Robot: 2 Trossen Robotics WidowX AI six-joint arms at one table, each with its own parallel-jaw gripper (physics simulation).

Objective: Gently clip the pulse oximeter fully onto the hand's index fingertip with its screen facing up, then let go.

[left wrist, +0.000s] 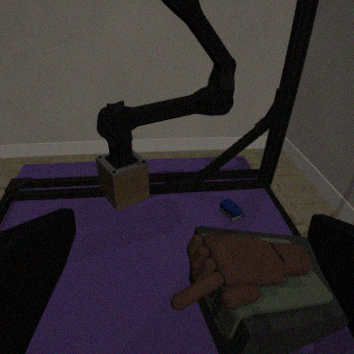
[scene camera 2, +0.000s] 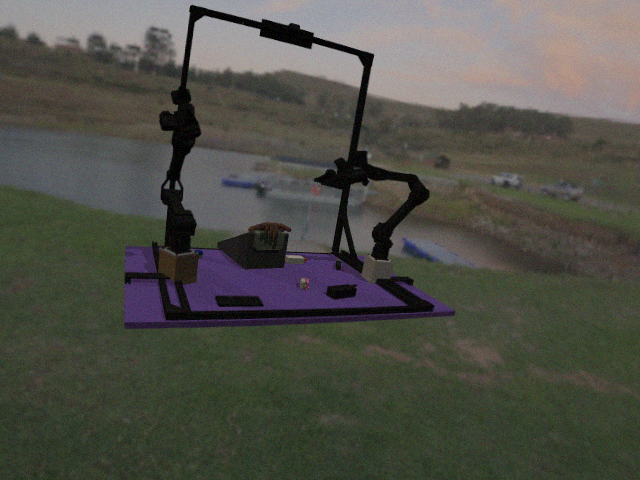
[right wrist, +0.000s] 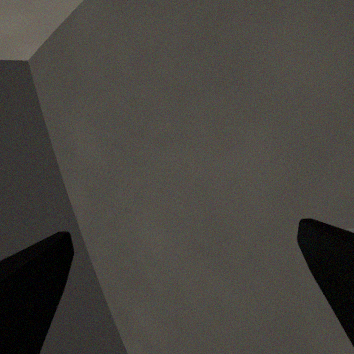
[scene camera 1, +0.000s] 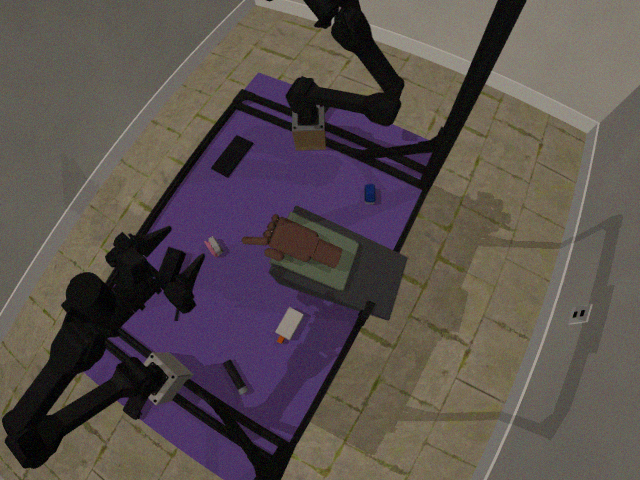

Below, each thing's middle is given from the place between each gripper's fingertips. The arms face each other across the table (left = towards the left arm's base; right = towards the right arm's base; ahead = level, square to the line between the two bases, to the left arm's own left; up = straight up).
The grey plate (scene camera 1: 376, 274) is 240 mm behind my left hand, 160 mm to the right of it and 360 mm below it.
Right now my right hand is 59 cm above the grey plate, 41 cm to the right of it and 36 cm past it.
